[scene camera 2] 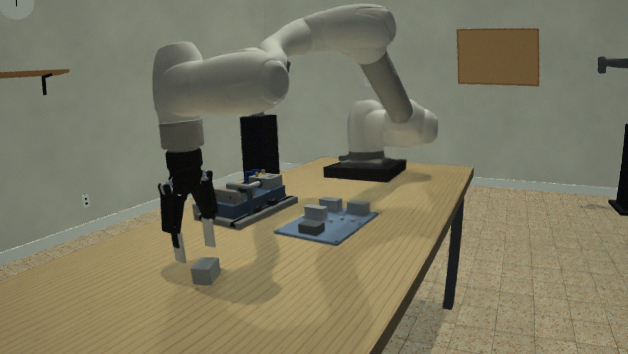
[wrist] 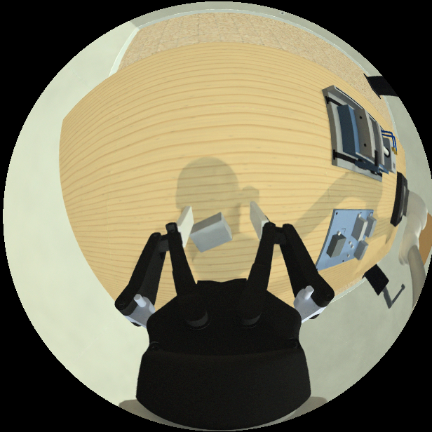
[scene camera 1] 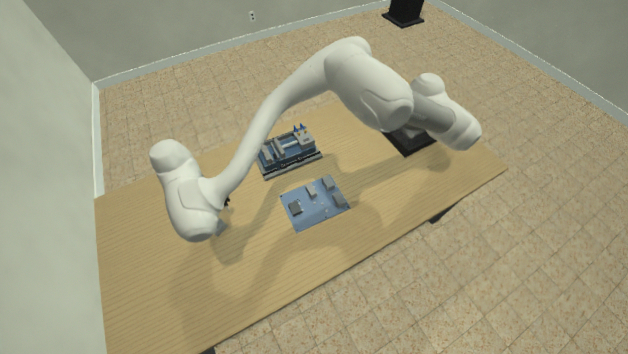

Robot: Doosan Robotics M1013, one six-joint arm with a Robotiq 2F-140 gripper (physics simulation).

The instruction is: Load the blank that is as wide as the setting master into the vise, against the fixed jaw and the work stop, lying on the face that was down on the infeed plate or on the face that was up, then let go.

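Frame: origin at the arm's base, x ahead, y left, z up, level; millimetres.
Seen in the pictures: gripper, fingertip midpoint: (scene camera 2: 196,253); arm's base at its link origin: (scene camera 2: 366,163).
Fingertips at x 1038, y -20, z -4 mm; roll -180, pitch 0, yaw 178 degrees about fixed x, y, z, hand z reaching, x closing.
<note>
Pixels of each thing's top centre, then the offset from my fingertips to it. Level surfaces: height alone.
- light grey block at its top centre: (scene camera 2: 204,262) (scene camera 1: 216,225) 22 mm ahead, 44 mm left, 4 mm down
- blue plate at its top centre: (scene camera 2: 328,221) (scene camera 1: 314,201) 380 mm back, 138 mm left, 32 mm down
- dark grey block at its top centre: (scene camera 2: 311,223) (scene camera 1: 294,207) 290 mm back, 130 mm left, 7 mm down
- vise at its top centre: (scene camera 2: 245,180) (scene camera 1: 284,142) 396 mm back, 153 mm right, 59 mm up
- table at its surface level: 40 mm down
A light grey block (scene camera 1: 220,228) (scene camera 2: 205,271) (wrist: 211,234) lies on the table, turned at an angle to the fingers. My gripper (scene camera 2: 195,241) (wrist: 220,211) is open and empty, pointing down above the block; in the wrist view the block shows between the fingertips, nearer the left one. The arm hides the gripper in scene camera 1. The blue plate (scene camera 1: 310,220) (scene camera 2: 345,230) (wrist: 342,220) carries a dark grey block (scene camera 1: 295,208) (scene camera 2: 311,227) (wrist: 336,245) and several lighter ones. The vise (scene camera 1: 301,153) (scene camera 2: 270,194) (wrist: 349,129) shows no block between its jaws. I cannot tell which block matches the setting master.
The vise stands behind the blue plate in scene camera 1, partly covered by the arm. Small pale pins stand on the plate among its blocks. The arm's black base (scene camera 1: 410,145) (scene camera 2: 365,170) stands at the far end of the table (scene camera 1: 150,290) (scene camera 2: 125,310) (wrist: 150,125).
</note>
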